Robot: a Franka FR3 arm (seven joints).
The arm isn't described. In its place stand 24 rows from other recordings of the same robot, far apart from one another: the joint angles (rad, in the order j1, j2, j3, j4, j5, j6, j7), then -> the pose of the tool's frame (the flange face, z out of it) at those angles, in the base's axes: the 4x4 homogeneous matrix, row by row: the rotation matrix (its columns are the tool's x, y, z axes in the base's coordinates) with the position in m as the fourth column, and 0 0 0 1 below.
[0.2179, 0.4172, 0.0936, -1.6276, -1.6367, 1.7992, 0.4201] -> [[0.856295 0.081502 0.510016 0.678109], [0.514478 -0.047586 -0.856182 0.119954], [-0.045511 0.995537 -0.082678 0.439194], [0 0 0 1]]
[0.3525, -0.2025, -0.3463, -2.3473, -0.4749, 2.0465, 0.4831] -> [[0.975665 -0.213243 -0.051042 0.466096], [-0.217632 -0.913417 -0.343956 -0.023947], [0.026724 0.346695 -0.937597 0.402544], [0 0 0 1]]
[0.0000, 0.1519, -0.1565, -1.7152, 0.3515, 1.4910, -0.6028] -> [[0.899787 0.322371 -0.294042 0.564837], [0.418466 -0.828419 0.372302 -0.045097], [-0.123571 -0.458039 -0.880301 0.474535], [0 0 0 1]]
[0.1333, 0.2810, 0.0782, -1.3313, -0.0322, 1.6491, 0.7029] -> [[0.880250 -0.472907 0.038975 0.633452], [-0.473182 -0.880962 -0.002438 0.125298], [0.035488 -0.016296 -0.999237 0.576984], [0 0 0 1]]
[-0.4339, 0.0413, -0.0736, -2.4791, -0.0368, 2.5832, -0.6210] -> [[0.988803 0.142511 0.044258 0.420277], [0.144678 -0.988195 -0.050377 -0.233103], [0.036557 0.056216 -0.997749 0.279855], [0 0 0 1]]
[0.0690, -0.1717, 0.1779, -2.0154, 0.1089, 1.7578, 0.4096] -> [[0.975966 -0.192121 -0.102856 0.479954], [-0.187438 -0.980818 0.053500 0.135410], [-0.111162 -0.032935 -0.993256 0.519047], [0 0 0 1]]
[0.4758, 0.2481, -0.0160, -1.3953, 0.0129, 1.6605, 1.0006] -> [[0.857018 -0.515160 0.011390 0.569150], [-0.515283 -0.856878 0.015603 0.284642], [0.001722 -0.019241 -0.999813 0.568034], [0 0 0 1]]
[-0.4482, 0.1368, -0.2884, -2.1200, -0.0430, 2.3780, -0.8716] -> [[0.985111 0.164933 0.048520 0.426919], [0.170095 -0.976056 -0.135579 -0.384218], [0.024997 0.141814 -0.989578 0.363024], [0 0 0 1]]
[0.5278, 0.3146, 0.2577, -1.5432, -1.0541, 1.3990, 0.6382] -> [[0.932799 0.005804 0.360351 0.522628], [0.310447 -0.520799 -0.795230 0.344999], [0.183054 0.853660 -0.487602 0.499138], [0 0 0 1]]
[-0.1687, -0.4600, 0.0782, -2.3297, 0.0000, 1.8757, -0.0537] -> [[0.998994 -0.044826 0.001346 0.412362], [-0.044752 -0.998385 -0.034983 -0.034568], [0.002912 0.034888 -0.999387 0.511462], [0 0 0 1]]
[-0.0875, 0.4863, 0.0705, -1.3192, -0.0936, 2.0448, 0.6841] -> [[0.750609 -0.616566 0.237557 0.723553], [-0.622812 -0.780273 -0.057255 -0.028272], [0.220661 -0.104977 -0.969685 0.482380], [0 0 0 1]]
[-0.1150, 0.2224, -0.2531, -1.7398, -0.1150, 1.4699, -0.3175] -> [[0.869930 -0.039431 -0.491597 0.523794], [-0.038251 -0.999191 0.012456 -0.207330], [-0.491690 0.007969 -0.870734 0.422072], [0 0 0 1]]
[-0.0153, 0.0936, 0.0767, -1.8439, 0.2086, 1.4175, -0.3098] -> [[0.828581 0.250072 -0.500916 0.521386], [0.382591 -0.906115 0.180496 0.055800], [-0.408750 -0.341202 -0.846466 0.445389], [0 0 0 1]]
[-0.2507, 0.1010, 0.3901, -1.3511, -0.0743, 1.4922, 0.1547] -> [[0.998314 -0.026315 0.051735 0.572623], [-0.024841 -0.999273 -0.028930 0.057835], [0.052459 0.027596 -0.998242 0.667166], [0 0 0 1]]
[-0.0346, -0.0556, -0.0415, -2.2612, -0.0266, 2.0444, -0.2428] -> [[0.970614 0.178377 -0.161525 0.491086], [0.179270 -0.983757 -0.009151 -0.038972], [-0.160534 -0.020075 -0.986826 0.372057], [0 0 0 1]]
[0.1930, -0.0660, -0.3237, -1.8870, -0.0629, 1.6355, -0.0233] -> [[0.977310 -0.091174 -0.191186 0.515659], [-0.096268 -0.995202 -0.017504 -0.077709], [-0.188672 0.035512 -0.981398 0.515449], [0 0 0 1]]
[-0.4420, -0.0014, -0.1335, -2.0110, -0.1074, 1.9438, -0.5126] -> [[0.994050 -0.017665 -0.107487 0.453819], [-0.023047 -0.998531 -0.049036 -0.303078], [-0.106463 0.051221 -0.992996 0.448444], [0 0 0 1]]
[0.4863, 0.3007, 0.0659, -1.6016, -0.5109, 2.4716, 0.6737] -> [[0.758265 0.156658 0.632845 0.593118], [0.162735 -0.985454 0.048958 0.360188], [0.631310 0.065863 -0.772729 0.520836], [0 0 0 1]]
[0.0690, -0.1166, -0.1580, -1.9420, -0.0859, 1.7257, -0.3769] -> [[0.946867 0.303828 -0.105508 0.511860], [0.299206 -0.952451 -0.057562 -0.056575], [-0.117980 0.022935 -0.992751 0.523761], [0 0 0 1]]
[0.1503, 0.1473, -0.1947, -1.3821, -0.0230, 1.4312, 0.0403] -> [[0.991752 -0.083313 -0.097397 0.584250], [-0.088196 -0.994996 -0.046943 -0.019365], [-0.092999 0.055146 -0.994138 0.618277], [0 0 0 1]]
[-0.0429, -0.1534, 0.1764, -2.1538, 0.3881, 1.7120, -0.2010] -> [[0.941143 0.156497 -0.299598 0.464681], [0.252178 -0.915296 0.314069 0.100324], [-0.225070 -0.371136 -0.900889 0.449572], [0 0 0 1]]
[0.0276, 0.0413, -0.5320, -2.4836, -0.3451, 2.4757, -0.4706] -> [[0.960165 0.250925 -0.122962 0.409424], [0.224679 -0.954890 -0.194178 -0.226097], [-0.166139 0.158816 -0.973229 0.271125], [0 0 0 1]]
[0.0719, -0.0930, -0.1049, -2.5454, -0.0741, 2.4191, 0.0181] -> [[0.999412 0.006573 -0.033661 0.444805], [0.005287 -0.999257 -0.038170 -0.014526], [-0.033887 0.037969 -0.998704 0.301313], [0 0 0 1]]
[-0.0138, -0.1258, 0.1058, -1.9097, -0.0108, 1.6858, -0.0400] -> [[0.986472 0.132854 -0.096037 0.509922], [0.130263 -0.990937 -0.032792 0.048341], [-0.099523 0.019838 -0.994838 0.540814], [0 0 0 1]]
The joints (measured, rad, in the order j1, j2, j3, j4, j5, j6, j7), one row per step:
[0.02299 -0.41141 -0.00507 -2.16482 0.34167 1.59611 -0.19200]
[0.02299 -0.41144 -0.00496 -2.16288 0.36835 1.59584 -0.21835]
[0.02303 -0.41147 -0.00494 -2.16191 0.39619 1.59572 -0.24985]
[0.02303 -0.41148 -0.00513 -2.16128 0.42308 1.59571 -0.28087]
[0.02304 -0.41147 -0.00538 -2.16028 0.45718 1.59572 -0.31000]
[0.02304 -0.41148 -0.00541 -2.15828 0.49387 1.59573 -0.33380]
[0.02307 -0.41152 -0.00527 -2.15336 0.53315 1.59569 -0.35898]
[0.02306 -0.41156 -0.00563 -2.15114 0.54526 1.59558 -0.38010]
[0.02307 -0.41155 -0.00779 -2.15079 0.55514 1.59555 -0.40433]
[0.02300 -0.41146 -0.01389 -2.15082 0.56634 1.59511 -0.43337]
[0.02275 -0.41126 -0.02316 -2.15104 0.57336 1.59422 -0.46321]
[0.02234 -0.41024 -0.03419 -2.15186 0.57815 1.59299 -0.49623]
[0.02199 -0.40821 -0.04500 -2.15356 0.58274 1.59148 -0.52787]
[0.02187 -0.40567 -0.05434 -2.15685 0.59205 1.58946 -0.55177]
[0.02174 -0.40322 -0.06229 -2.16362 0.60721 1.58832 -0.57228]
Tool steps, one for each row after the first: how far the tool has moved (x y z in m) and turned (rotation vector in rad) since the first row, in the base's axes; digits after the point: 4 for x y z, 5 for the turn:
[0.0003 0.0027 0.0019 0.03022 -0.01036 0.01977]
[0.0005 0.0054 0.0034 0.06230 -0.02241 0.04376]
[0.0007 0.0079 0.0048 0.09337 -0.03482 0.06693]
[0.0010 0.0110 0.0068 0.13114 -0.04793 0.08662]
[0.0015 0.0144 0.0094 0.17044 -0.06093 0.10090]
[0.0022 0.0181 0.0137 0.21216 -0.07832 0.11611]
[0.0025 0.0190 0.0154 0.22692 -0.09028 0.13245]
[0.0027 0.0189 0.0162 0.24056 -0.10204 0.15006]
[0.0031 0.0170 0.0168 0.25748 -0.11604 0.16792]
[0.0036 0.0131 0.0172 0.27146 -0.13017 0.18431]
[0.0043 0.0082 0.0168 0.28428 -0.14441 0.20206]
[0.0050 0.0034 0.0155 0.29676 -0.15620 0.21863]
[0.0056 -0.0001 0.0135 0.31270 -0.16274 0.22859]
[0.0059 -0.0025 0.0102 0.33365 -0.16633 0.23432]

